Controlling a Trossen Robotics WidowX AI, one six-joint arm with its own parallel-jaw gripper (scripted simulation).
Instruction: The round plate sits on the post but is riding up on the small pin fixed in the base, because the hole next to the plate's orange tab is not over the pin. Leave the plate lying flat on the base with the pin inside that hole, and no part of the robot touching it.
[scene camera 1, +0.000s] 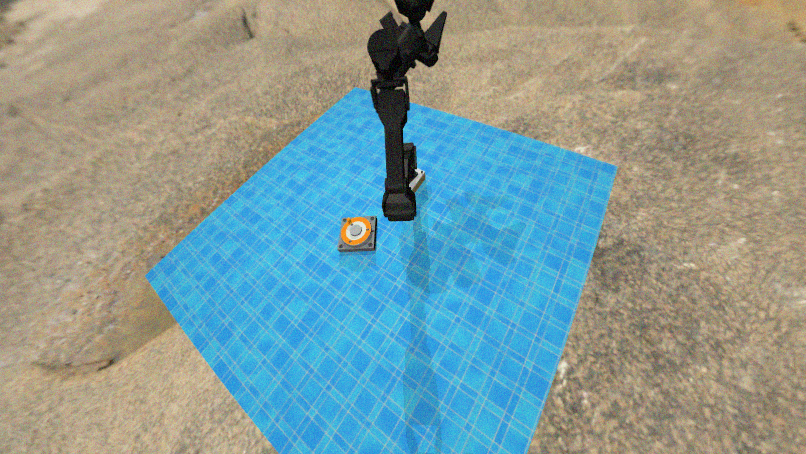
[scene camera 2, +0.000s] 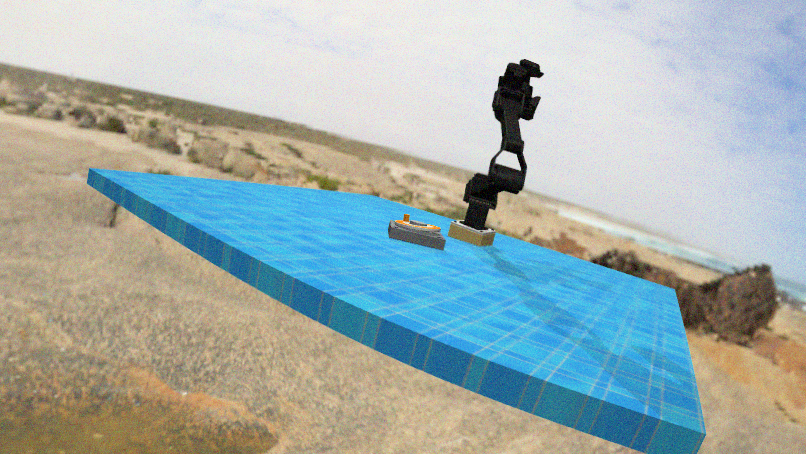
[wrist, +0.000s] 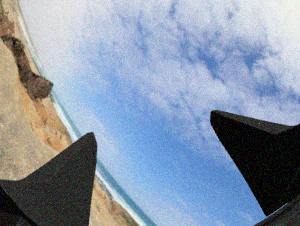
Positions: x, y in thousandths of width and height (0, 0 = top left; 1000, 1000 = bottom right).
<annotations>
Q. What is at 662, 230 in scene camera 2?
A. My gripper.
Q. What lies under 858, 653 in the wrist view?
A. My gripper.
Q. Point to a base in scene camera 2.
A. At 542, 530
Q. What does my gripper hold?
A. Nothing.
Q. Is my gripper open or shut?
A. Open.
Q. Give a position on a base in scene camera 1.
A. At 460, 539
</annotations>
